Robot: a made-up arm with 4 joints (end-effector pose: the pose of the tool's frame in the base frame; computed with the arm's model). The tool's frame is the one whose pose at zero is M. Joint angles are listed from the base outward.
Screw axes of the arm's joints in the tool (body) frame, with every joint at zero. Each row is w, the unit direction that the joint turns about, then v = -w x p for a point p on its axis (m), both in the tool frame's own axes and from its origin. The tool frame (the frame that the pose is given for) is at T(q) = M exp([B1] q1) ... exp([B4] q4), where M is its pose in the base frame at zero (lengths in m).
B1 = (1, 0, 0, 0.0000, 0.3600, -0.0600)
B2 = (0, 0, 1, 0.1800, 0.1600, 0.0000)
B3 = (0, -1, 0, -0.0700, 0.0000, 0.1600)
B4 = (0, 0, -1, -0.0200, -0.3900, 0.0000)
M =
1 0 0 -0.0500
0 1 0 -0.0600
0 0 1 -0.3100
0 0 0 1
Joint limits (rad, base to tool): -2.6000..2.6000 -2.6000..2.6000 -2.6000..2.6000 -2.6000..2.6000
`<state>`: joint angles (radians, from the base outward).
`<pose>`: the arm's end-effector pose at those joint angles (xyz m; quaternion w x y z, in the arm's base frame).
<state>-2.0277 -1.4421 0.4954 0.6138</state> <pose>-0.6032 -0.3127 0.1657 0.1810 -0.4773 -0.8233 -0.2483</pose>
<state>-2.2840 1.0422 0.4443 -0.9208</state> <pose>-0.3347 -0.3886 0.1470 0.2376 -0.4875 0.6461 0.5372</pose>
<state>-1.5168 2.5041 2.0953 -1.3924</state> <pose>-0.3492 -0.5891 0.0692 0.1807 0.4585 -0.2148 0.8432</pose>
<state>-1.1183 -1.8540 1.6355 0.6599</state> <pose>-0.5876 -0.1974 -0.3874 0.0386 0.4597 0.8565 0.2313</pose>
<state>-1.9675 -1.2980 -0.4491 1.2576</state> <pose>-0.7504 -0.3092 0.1169 0.1597 -0.2319 -0.6538 -0.7023</pose>
